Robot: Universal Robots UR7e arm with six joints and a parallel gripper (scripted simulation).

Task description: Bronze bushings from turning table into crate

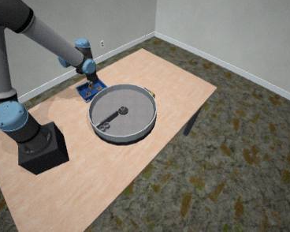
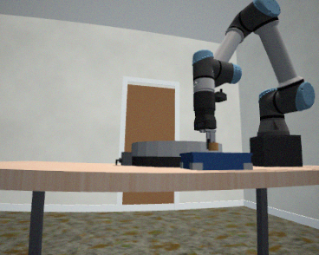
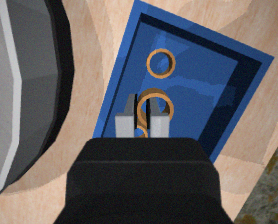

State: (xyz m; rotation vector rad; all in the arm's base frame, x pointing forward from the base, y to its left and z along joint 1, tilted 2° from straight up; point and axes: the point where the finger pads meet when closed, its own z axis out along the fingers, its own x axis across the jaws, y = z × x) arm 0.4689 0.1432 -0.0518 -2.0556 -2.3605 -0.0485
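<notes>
The blue crate is 6 cm below my hand, 3 cm to the left of it and 1 cm ahead of it. Also, from my hand: grey turning table: 31 cm to the right, 3 cm below, 1 cm behind.
</notes>
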